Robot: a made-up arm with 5 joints.
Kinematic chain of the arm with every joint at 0, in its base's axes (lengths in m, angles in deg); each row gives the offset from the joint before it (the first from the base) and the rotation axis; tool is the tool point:
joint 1: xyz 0 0 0.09 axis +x
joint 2: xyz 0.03 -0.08 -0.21 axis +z
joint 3: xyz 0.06 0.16 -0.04 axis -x
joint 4: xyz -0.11 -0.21 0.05 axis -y
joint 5: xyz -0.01 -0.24 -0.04 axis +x
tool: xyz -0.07 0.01 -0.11
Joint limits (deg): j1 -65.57..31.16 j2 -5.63..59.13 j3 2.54..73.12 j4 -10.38..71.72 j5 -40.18..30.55
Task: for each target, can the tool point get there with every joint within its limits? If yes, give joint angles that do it. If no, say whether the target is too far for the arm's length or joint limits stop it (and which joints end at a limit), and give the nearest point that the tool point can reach.
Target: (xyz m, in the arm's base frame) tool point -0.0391 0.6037 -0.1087
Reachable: no: joint limits stop it (at a limit: joint 1, joint 2, joint 3, joint 4) | nearest point 0.1014 0.1728 0.2382 | short by 0.571 m
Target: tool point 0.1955 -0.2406 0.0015
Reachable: yes | joints 6.07 41.07 39.24 50.84 7.81
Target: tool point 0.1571 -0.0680 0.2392
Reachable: yes | joints -49.87 48.49 56.93 56.36 13.89
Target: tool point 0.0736 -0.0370 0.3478
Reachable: yes | joints -57.35 44.41 64.34 18.29 -7.12
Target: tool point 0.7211 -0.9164 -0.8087
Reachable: no: too far | nearest point 0.2573 -0.3517 -0.2549 | short by 0.917 m
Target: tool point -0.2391 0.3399 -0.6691
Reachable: no: joint limits stop it (at a limit: joint 1, joint 2, joint 3) | nearest point -0.0952 -0.0959 -0.3582 | short by 0.554 m
